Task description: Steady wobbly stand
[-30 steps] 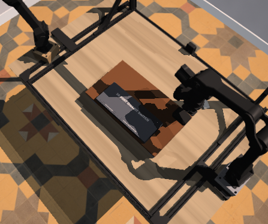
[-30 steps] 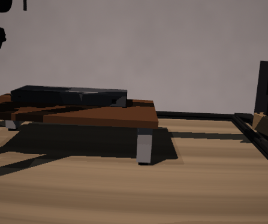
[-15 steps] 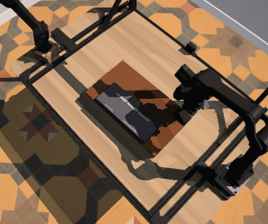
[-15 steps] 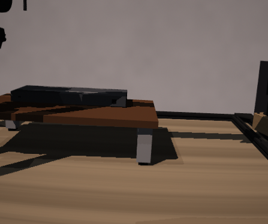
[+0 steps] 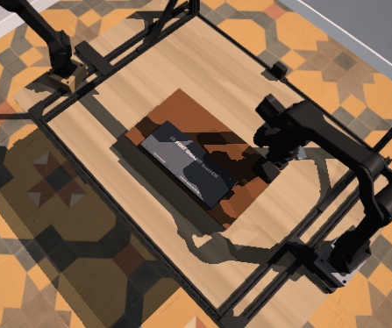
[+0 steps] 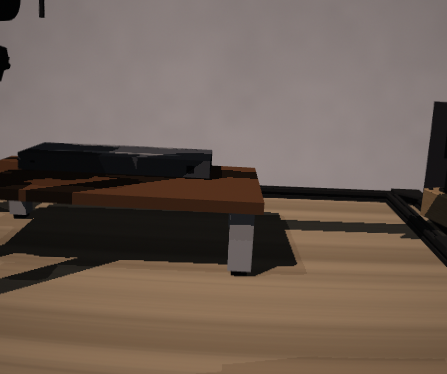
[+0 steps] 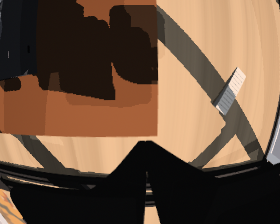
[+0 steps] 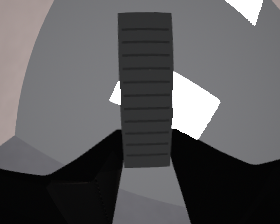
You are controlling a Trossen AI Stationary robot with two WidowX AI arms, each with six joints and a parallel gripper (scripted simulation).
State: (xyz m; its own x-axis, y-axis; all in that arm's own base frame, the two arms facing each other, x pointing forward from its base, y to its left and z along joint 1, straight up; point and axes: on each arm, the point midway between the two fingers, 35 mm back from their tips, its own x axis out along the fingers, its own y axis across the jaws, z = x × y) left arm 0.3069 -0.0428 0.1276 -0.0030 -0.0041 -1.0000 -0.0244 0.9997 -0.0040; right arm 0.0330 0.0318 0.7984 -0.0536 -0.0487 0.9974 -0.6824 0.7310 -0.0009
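Now: the white wedge 20 mm ahead of my right hand, 20 mm to the right of it and 30 mm above it. From my right hand the other things lie so: stand 20 mm ahead, 550 mm to the left, 820 mm below; network switch 80 mm ahead, 550 mm to the left, 750 mm below.
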